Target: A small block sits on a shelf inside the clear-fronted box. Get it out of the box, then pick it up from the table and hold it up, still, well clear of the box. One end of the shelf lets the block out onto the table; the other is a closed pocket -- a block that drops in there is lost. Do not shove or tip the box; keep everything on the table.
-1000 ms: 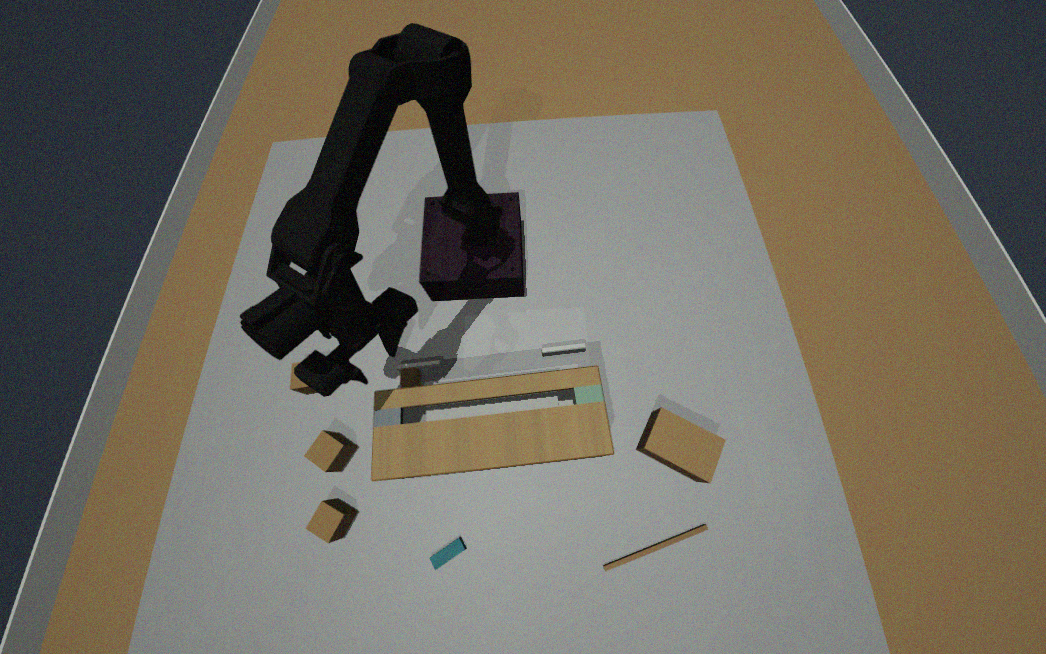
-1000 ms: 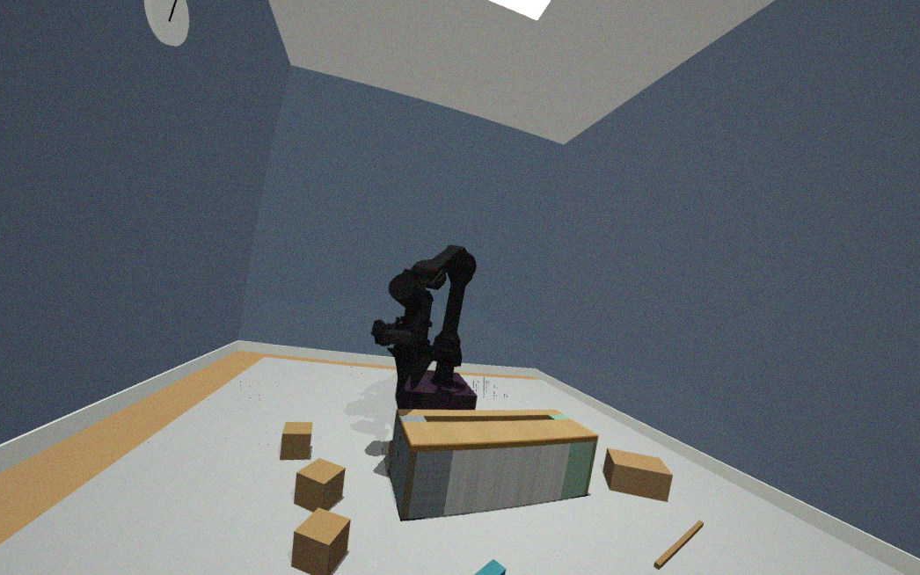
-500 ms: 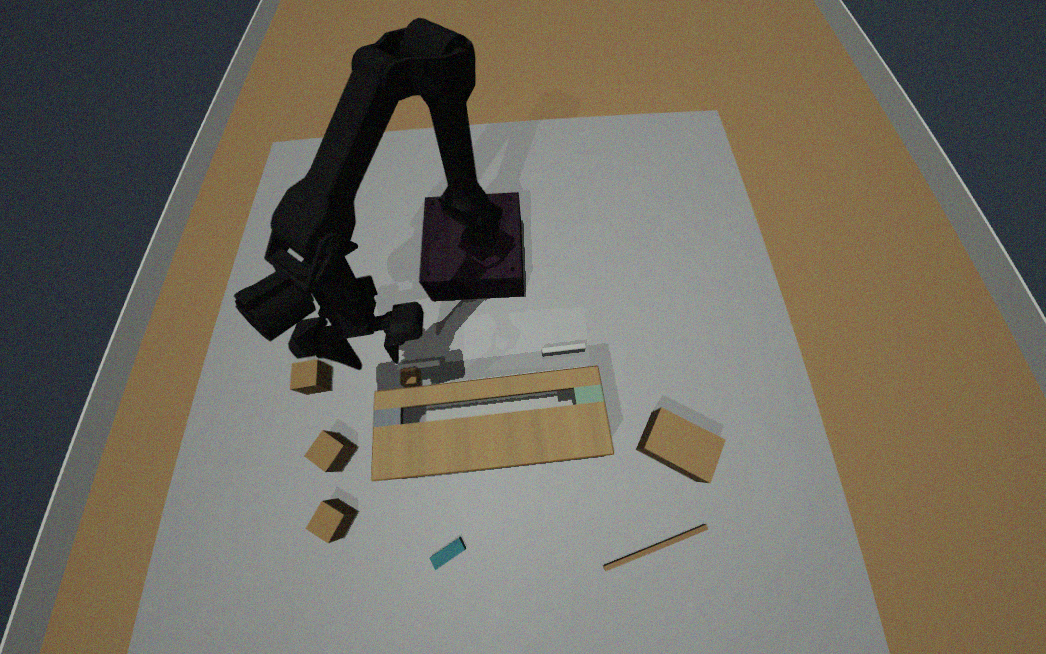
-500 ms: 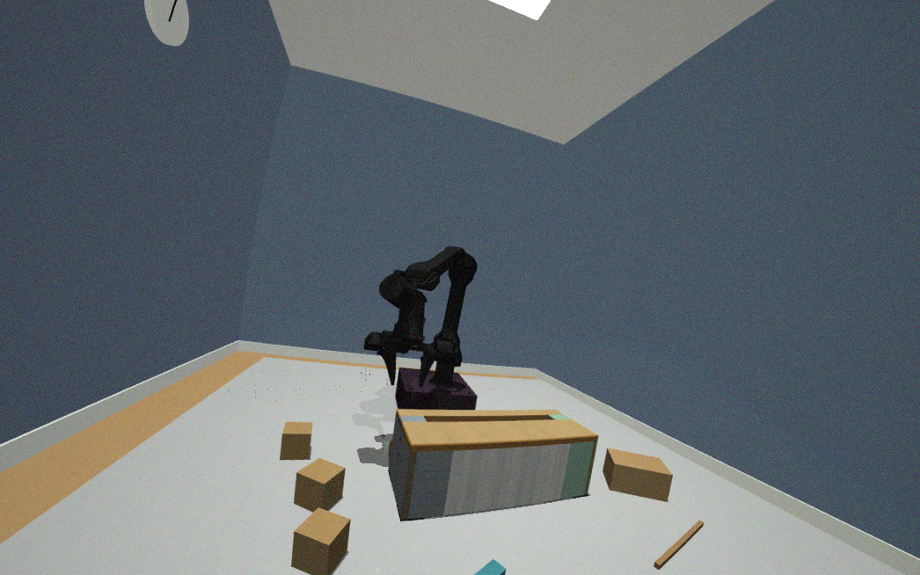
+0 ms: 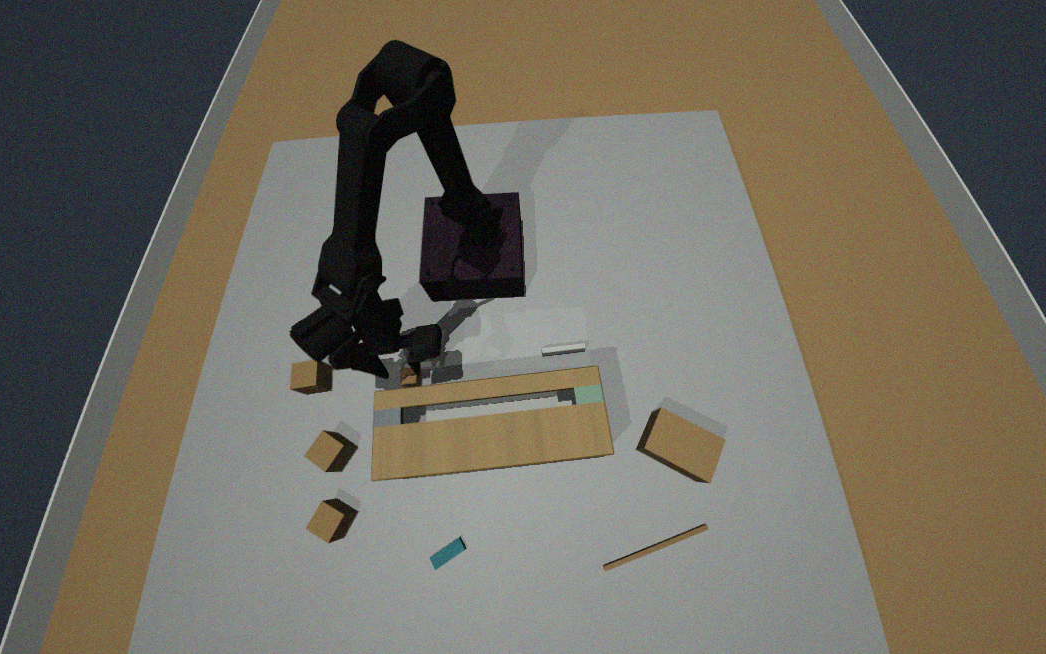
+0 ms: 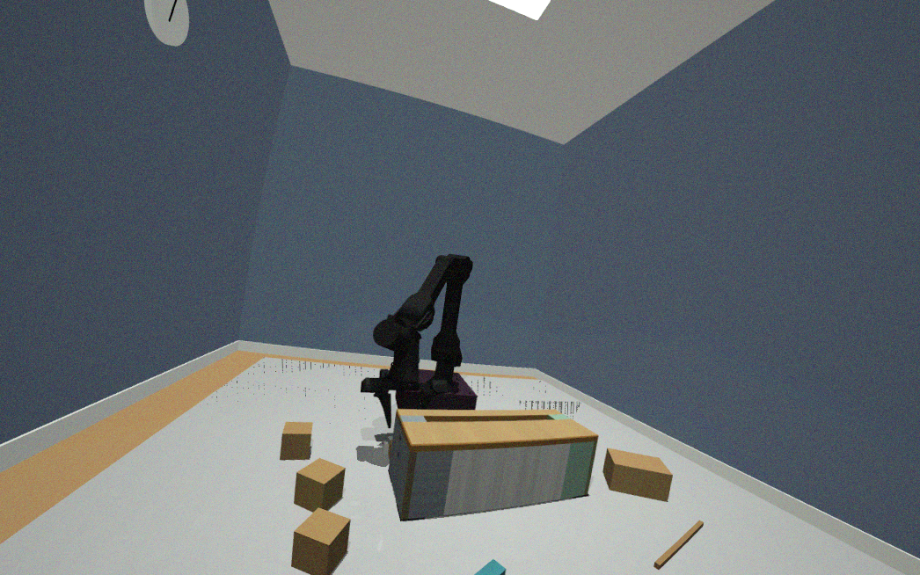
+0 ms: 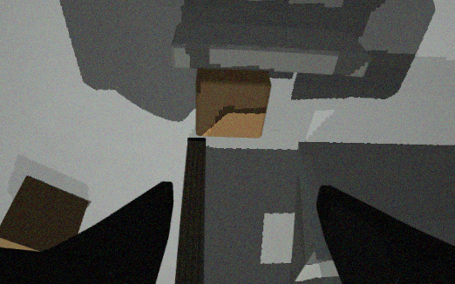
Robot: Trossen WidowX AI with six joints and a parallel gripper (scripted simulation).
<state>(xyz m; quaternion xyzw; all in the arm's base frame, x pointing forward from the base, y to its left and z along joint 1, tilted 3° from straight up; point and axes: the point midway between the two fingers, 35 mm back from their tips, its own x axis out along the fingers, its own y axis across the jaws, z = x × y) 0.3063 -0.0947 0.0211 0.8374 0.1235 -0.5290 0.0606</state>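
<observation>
The small block is 6 cm below my gripper tip, 1 cm to the right of it and 1 cm behind it. From my gripper tip the other things lie so: tan block (52 cm to the left, 4 cm below, 4 cm ahead); teal piece (29 cm ahead, 14 cm to the left, 7 cm below); wooden box (18 cm to the left, 3 cm ahead, 1 cm below).
</observation>
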